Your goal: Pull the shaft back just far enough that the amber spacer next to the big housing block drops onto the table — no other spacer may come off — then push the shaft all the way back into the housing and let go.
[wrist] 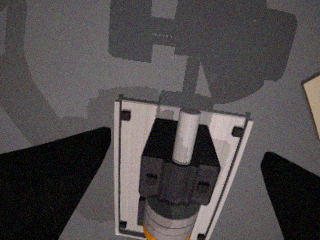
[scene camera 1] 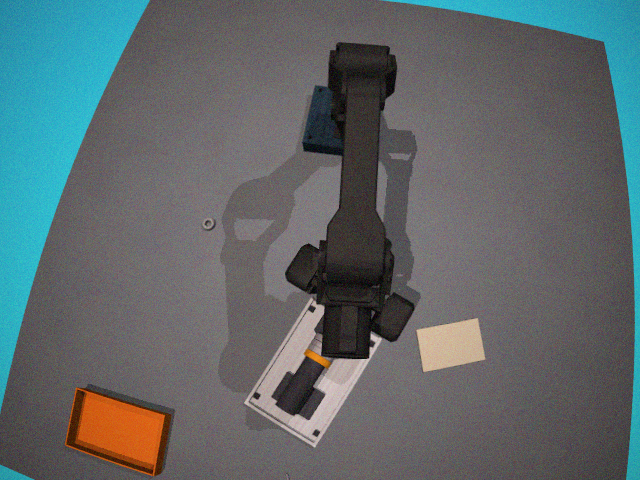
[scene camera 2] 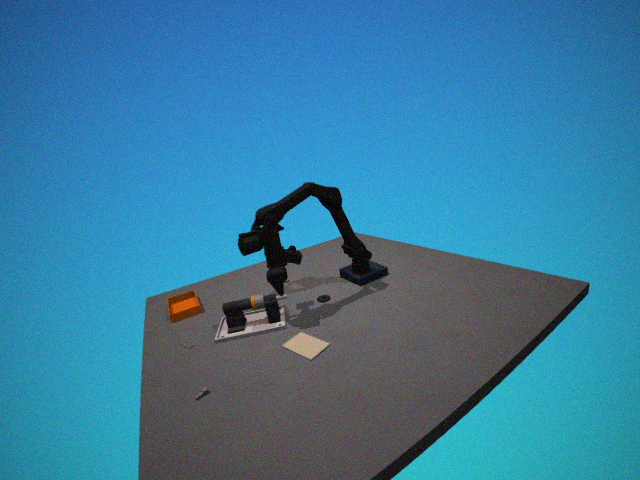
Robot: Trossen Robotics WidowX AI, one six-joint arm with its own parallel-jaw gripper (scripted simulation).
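Note:
Scene camera 1 shows the gripper [scene camera 1: 349, 303], open and holding nothing, and a pad [scene camera 1: 447, 345]. Scene camera 2 shows a dark housing block [scene camera 2: 235, 325], the pad [scene camera 2: 308, 347] and the gripper [scene camera 2: 281, 290]. In the wrist view: a shaft [wrist: 189, 119] and the gripper [wrist: 187, 147].

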